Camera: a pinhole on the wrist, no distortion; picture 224 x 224 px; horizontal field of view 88.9 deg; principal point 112.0 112.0 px. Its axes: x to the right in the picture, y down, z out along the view. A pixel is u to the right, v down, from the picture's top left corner.
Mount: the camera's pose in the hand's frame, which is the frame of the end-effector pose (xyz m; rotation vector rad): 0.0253 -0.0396 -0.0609 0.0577 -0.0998 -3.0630
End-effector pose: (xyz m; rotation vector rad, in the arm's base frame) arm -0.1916 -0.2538 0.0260 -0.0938 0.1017 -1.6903
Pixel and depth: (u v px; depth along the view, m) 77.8 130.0 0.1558
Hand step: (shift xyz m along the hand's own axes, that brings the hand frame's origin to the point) 0.0674 -0.0505 0.0977
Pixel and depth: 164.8 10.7 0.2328
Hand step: -0.1068 0.1724 0.1537
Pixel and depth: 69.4 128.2 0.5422
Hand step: 0.2109 -0.0660 0.4920
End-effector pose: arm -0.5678 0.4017 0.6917 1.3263 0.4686 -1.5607
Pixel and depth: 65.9 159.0 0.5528
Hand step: 0.2426 -0.2136 0.5133
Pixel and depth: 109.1 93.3 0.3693
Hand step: 0.0153 0.0448 0.3037
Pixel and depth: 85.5 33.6 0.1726
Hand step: 0.0494 0.0924 0.1047
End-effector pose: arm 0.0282 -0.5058 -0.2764 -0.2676 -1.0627 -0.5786
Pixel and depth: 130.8 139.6 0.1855
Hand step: -0.0092 -0.0748 0.1260
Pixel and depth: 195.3 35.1 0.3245
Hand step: -0.2400 0.1801 0.2399
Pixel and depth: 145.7 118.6 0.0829
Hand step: -0.0020 -0.0410 0.0212
